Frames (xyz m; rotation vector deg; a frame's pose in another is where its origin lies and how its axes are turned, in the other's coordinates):
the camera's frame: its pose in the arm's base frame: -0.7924 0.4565 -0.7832 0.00 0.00 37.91
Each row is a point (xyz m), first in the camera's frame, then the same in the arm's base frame.
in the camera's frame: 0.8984 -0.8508 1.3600
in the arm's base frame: 0.4392 0.3372 0.5768
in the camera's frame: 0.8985 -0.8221 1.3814
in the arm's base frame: 0.4216 0.3599 0.5982
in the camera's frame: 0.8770 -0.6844 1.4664
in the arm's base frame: 0.3200 0.4554 0.6832
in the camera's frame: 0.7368 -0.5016 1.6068
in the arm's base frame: 0.0971 0.5135 0.8236
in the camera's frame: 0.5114 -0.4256 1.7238
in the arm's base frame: -0.1274 0.4349 0.9406
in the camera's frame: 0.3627 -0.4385 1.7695
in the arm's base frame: -0.2368 0.3334 0.9863
